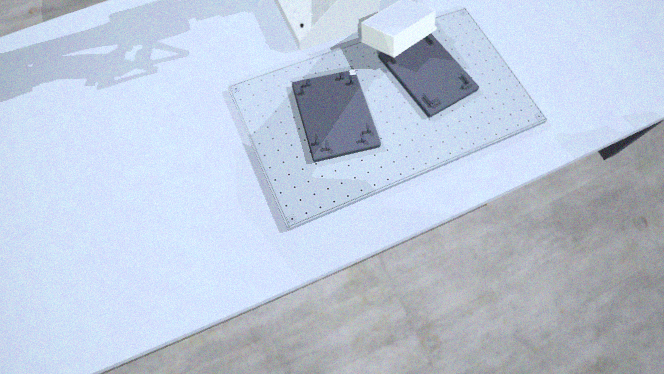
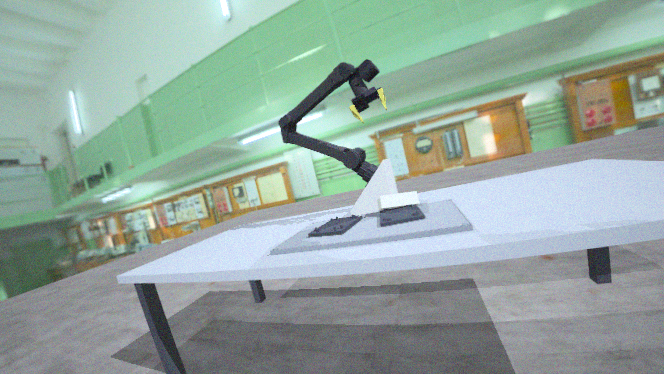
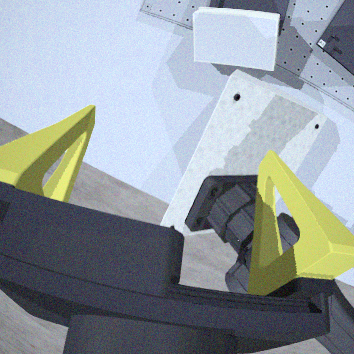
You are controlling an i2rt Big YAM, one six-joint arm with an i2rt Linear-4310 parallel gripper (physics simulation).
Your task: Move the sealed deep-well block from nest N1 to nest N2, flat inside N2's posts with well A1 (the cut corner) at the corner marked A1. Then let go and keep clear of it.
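Pixels of known places: gripper, fingertip midpoint: [image 2: 374,116] [image 3: 181,134]; arm's base, origin of the base link: [image 2: 376,177] [image 3: 225,198].
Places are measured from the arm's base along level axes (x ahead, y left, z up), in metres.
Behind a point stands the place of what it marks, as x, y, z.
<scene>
The white block [image 1: 397,29] {0.248, 0.053, -0.054} [image 2: 398,200] {0.257, 0.089, -0.077} [image 3: 236,40] {0.211, 0.077, -0.067} sits crosswise over the far end of the right-hand dark nest [image 1: 440,75] {0.344, 0.102, -0.102} [image 2: 401,216] {0.377, 0.096, -0.102} and overhangs its back edge. Whether it is level and where its cut corner lies I cannot tell. The left-hand dark nest [image 1: 335,115] {0.341, -0.118, -0.102} [image 2: 334,226] {0.407, -0.096, -0.092} [image 3: 342,37] {0.297, -0.077, -0.102} holds no block; its corner posts show, with a small white mark [image 1: 352,72] {0.270, -0.048, -0.102} [image 3: 321,43] {0.269, -0.048, -0.102} at one far corner. The nest labels are not readable. My gripper [image 2: 374,115] {0.144, 0.067, 0.233} [image 3: 181,134] {0.144, 0.067, 0.233} is open and empty, high above the table and well away from the block.
A perforated board [image 1: 420,150] {0.461, -0.010, -0.114} [image 2: 450,220] {0.451, 0.213, -0.114} [image 3: 170,7] {0.229, 0.203, -0.114} bears both nests. A pale upright bracket [image 1: 332,22] {0.166, -0.039, -0.076} [image 2: 381,190] {0.169, 0.030, -0.043} [image 3: 210,145] {0.083, 0.051, 0.054} at the arm's base stands close behind the block. The table's front edge [image 1: 300,290] {0.580, -0.298, -0.150} runs beyond the board.
</scene>
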